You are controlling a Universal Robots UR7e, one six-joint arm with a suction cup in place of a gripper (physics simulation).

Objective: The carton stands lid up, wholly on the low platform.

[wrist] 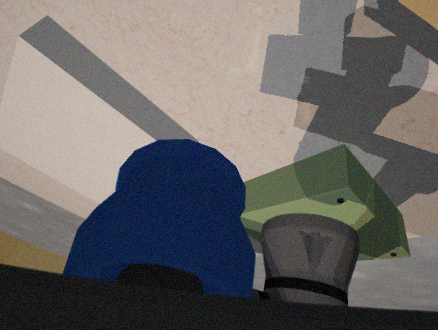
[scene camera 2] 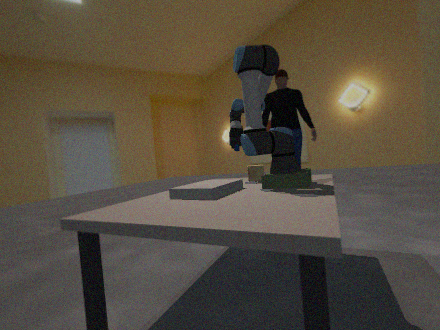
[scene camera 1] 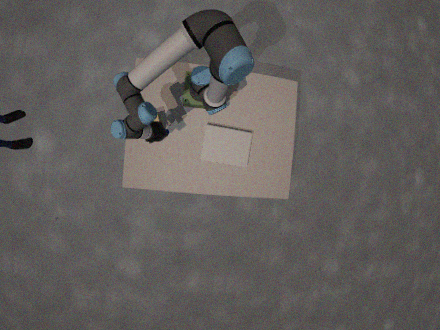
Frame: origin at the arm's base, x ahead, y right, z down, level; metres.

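Seen in the pictures: hand, its tool point: (wrist: 180, 200) (scene camera 2: 237, 149); arm's base, origin of its link: (wrist: 308, 236) (scene camera 2: 284, 172).
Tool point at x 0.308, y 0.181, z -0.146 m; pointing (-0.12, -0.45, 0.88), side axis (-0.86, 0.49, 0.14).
Observation:
Pixels of each thing's top centre, then the offset from my tool point to it. Level surfaces: height alone.
- small tan carton, centre of its top: (scene camera 2: 254, 165) dy +0.145, dx -0.075, dz +0.117 m
- table, height of its surface: dz +0.216 m
- low platform, centre of its top: (wrist: 74, 152) (scene camera 2: 208, 183) (scene camera 1: 226, 146) dy -0.363, dx +0.053, dz +0.168 m
A small tan carton (scene camera 2: 255, 173) stands on the table (scene camera 2: 213, 216) (scene camera 1: 213, 181) (wrist: 212, 71), beside the arm's green base mount (scene camera 2: 285, 180) (scene camera 1: 190, 99) (wrist: 318, 191) and behind the low platform. From above only a yellowish sliver of the carton (scene camera 1: 156, 117) shows under the wrist. The low platform (scene camera 1: 226, 145) (scene camera 2: 205, 188) (wrist: 52, 117) is a flat pale slab with nothing on it. My suction cup (scene camera 1: 165, 131) (scene camera 2: 236, 147) (wrist: 169, 213) is blue and hangs in the air well above the table, up and to the side of the carton. It touches nothing.
A person (scene camera 2: 284, 106) in a black top stands behind the table; the person's shoes (scene camera 1: 16, 116) show at the left edge from above. The folded arm overhangs the table's corner near the carton. The floor surrounds the table.

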